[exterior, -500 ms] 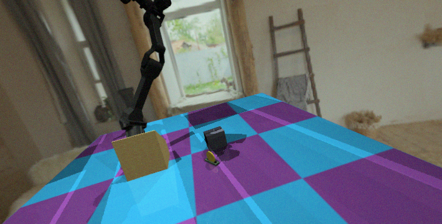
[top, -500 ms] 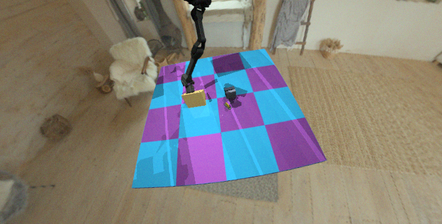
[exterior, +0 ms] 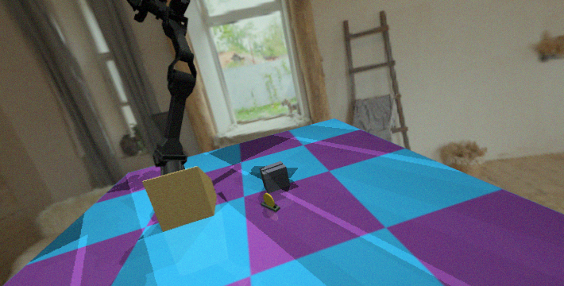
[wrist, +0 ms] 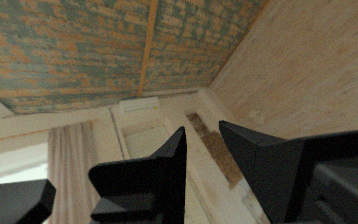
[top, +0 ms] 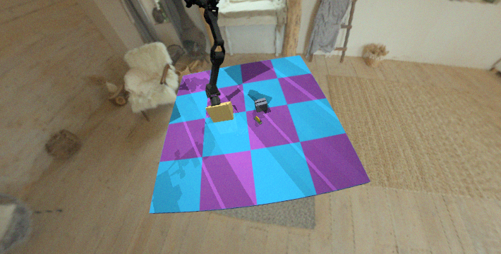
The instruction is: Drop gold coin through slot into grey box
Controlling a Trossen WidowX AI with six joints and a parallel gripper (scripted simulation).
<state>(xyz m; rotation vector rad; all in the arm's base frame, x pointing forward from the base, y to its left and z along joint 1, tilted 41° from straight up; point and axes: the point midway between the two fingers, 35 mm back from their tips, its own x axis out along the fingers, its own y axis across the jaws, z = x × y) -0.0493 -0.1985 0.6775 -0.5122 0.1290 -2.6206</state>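
Right now my gripper tip is 250 mm short of the gold coin, 430 mm to the left of it and 770 mm above it.
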